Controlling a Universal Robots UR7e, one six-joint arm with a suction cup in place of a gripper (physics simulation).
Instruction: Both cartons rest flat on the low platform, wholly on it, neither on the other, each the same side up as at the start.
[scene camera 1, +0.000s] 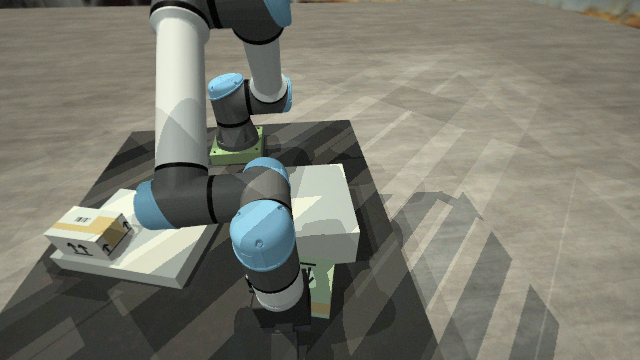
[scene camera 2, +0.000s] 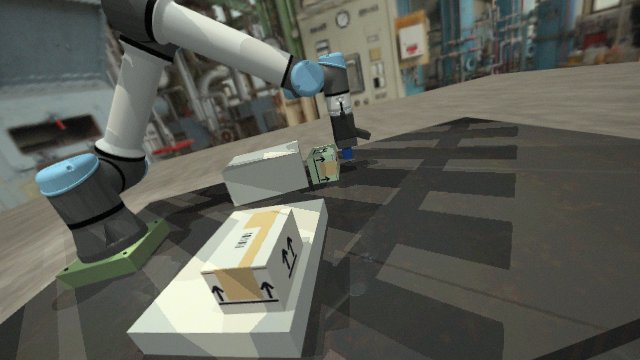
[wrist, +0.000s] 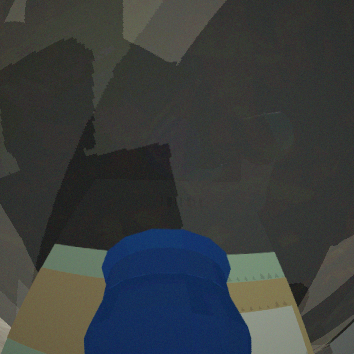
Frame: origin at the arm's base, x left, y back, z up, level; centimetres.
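Seen in the pictures: hand, tool point: (scene camera 2: 348, 157) (wrist: 165, 278); arm's base, link origin: (scene camera 1: 238, 139) (scene camera 2: 116, 243).
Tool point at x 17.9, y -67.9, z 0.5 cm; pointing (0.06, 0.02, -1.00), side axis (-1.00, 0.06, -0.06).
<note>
Offsets run from my tool point to a thing's middle. Level surfaces: height alone.
A small green carton @(dz -0.5, dx +2.4, dy +8.0 cm) (scene camera 1: 323, 281) (scene camera 2: 323, 165) (wrist: 60, 298) with a tan tape band stands on the dark floor mat, against the tall white block @(dz +1.0, dx +6.2, dy +27.8 cm) (scene camera 1: 322, 201) (scene camera 2: 263, 172). My blue suction cup (scene camera 2: 347, 153) (wrist: 165, 281) is low at the carton's end edge. In scene camera 2 it sits just beside the carton, below the level of its top. In the wrist view its tip reaches past the carton's edge. In scene camera 1 the wrist hides the cup. A white carton @(dz +3.6, dx -46.2, dy +24.0 cm) (scene camera 1: 89, 230) (scene camera 2: 255, 251) with tan tape rests flat on the low platform @(dz -2.6, dx -37.5, dy +28.2 cm) (scene camera 1: 152, 263) (scene camera 2: 192, 322).
The arm's green base (scene camera 1: 232, 156) (scene camera 2: 111, 263) stands behind the platform and the tall block. The forearm and wrist hang over the gap between the platform and the block. The dark mat @(dz -5.0 cm) (scene camera 2: 469, 232) stretches out beyond the green carton.
</note>
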